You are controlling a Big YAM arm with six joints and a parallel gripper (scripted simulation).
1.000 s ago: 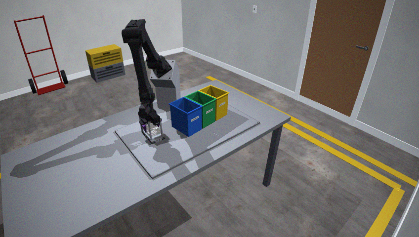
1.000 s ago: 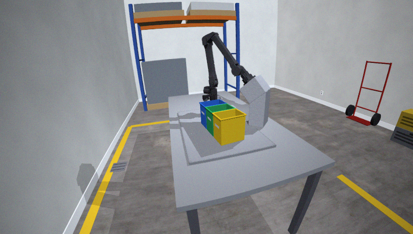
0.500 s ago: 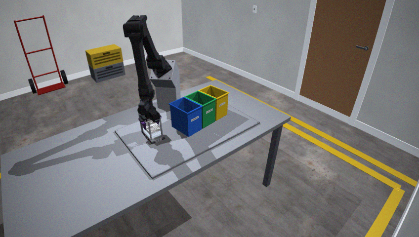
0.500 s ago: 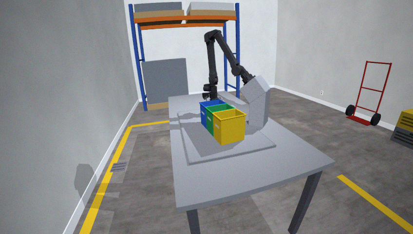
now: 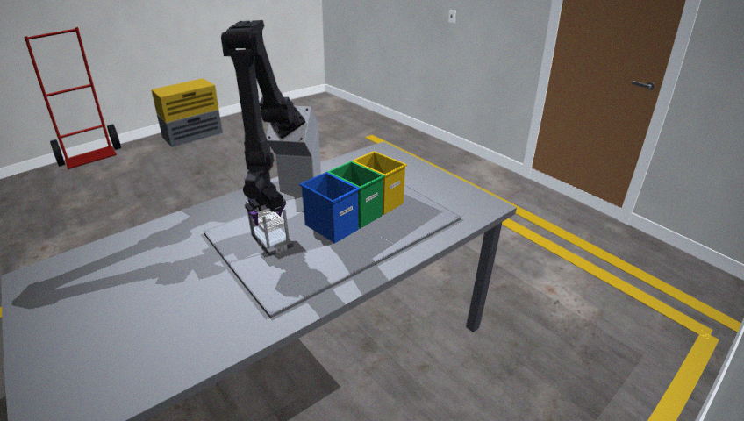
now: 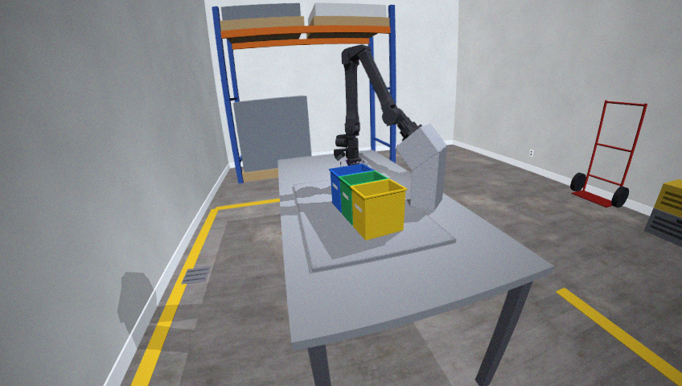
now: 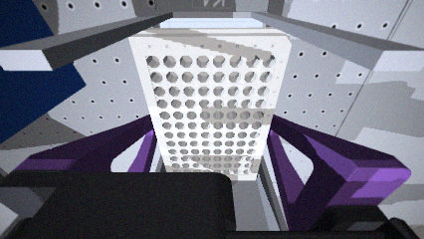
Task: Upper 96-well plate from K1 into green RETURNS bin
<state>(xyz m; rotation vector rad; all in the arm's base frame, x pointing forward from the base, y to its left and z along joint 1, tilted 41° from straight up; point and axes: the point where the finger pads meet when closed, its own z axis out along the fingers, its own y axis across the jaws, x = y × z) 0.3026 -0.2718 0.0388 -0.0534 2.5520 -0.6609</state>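
My hand is 8 cm short of the green bin and 35 cm to the right of it. From my hand the other things lie so: 96-well plate: right at my hand; yellow bin: 7 cm ahead, 48 cm to the left; blue bin: 9 cm ahead, 22 cm to the left.
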